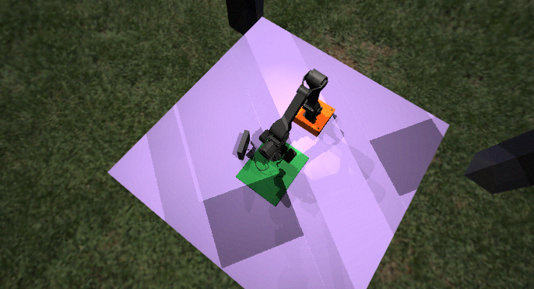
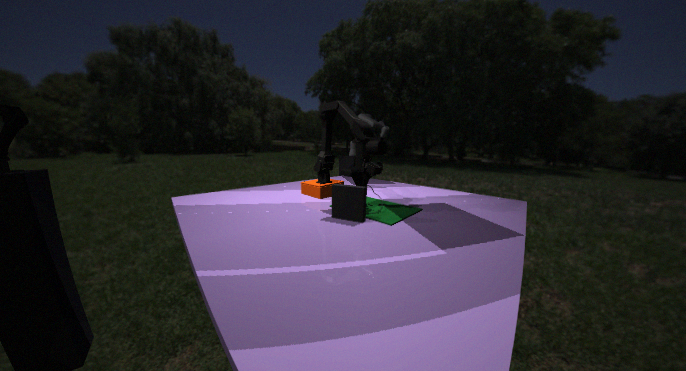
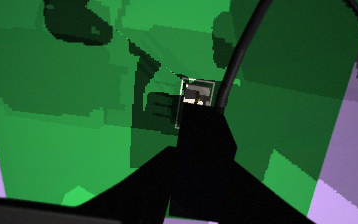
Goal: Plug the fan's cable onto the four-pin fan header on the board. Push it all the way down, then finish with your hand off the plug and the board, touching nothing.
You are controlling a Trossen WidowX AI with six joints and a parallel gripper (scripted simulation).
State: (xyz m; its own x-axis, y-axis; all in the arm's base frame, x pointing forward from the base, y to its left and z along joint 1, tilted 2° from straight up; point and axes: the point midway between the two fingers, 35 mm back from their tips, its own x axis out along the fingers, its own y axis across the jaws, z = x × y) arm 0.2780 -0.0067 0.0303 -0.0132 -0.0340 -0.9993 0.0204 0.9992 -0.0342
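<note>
Now: the white four-pin fan header 70 mm below my gripper tip and 10 mm ahead of it. Round my gripper tip: black fan: 140 mm to the right, 70 mm ahead, 10 mm below; then green board: 80 mm below, 60 mm ahead, 30 mm to the left; then black plug: 10 mm ahead, 10 mm above.
</note>
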